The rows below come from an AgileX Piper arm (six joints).
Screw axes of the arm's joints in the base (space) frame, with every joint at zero. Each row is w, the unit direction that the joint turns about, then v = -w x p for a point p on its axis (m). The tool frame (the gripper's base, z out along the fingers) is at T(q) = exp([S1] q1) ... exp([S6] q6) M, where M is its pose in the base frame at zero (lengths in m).
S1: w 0 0 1 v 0 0 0
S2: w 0 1 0 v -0.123 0 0
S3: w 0 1 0 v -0.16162 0 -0.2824
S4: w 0.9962 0 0.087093 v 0 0.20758 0
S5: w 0 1 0 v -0.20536 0 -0.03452
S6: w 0.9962 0 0.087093 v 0 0.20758 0
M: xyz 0.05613 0 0.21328 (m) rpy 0 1.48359 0 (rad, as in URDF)
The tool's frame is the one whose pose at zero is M.
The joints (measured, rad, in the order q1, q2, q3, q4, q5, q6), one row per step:
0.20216, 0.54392, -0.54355, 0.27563, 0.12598, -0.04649
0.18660, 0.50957, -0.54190, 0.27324, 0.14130, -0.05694
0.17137, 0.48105, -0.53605, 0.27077, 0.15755, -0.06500
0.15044, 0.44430, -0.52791, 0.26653, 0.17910, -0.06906
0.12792, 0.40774, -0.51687, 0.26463, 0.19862, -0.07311
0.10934, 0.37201, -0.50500, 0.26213, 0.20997, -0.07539
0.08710, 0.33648, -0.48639, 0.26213, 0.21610, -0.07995
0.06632, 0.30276, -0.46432, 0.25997, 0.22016, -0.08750
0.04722, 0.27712, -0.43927, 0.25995, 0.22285, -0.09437
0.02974, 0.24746, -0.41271, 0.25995, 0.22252, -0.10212
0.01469, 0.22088, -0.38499, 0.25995, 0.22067, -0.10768
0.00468, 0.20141, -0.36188, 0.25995, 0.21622, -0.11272
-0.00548, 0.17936, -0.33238, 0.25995, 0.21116, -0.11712
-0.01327, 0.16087, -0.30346, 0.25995, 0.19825, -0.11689
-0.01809, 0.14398, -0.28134, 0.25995, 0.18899, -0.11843
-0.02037, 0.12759, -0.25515, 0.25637, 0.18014, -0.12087
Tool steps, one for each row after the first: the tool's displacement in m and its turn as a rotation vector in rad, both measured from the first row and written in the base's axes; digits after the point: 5 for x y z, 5 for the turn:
-0.00709, -0.00284, 0.00199, -0.00945, -0.02054, -0.01141
-0.01275, -0.00515, 0.00162, -0.01910, -0.02974, -0.02247
-0.01996, -0.00797, 0.00065, -0.02697, -0.03905, -0.03836
-0.02686, -0.01061, -0.00139, -0.03300, -0.04669, -0.05619
-0.03344, -0.01276, -0.00329, -0.03675, -0.06009, -0.07255
-0.03927, -0.01495, -0.00718, -0.04074, -0.07152, -0.09345
-0.04424, -0.01680, -0.01235, -0.05029, -0.08042, -0.11382
-0.04713, -0.01822, -0.01905, -0.05823, -0.07915, -0.13216
-0.05054, -0.01951, -0.02579, -0.06622, -0.08329, -0.14981
-0.05308, -0.02055, -0.03307, -0.07220, -0.08428, -0.16533
-0.05461, -0.02127, -0.03909, -0.07733, -0.08526, -0.17647
-0.05595, -0.02198, -0.04705, -0.08210, -0.08287, -0.18779
-0.05666, -0.02272, -0.05437, -0.08140, -0.08438, -0.19891
-0.05761, -0.02319, -0.05990, -0.08239, -0.08796, -0.20622
-0.05810, -0.02357, -0.06688, -0.08816, -0.08708, -0.21129

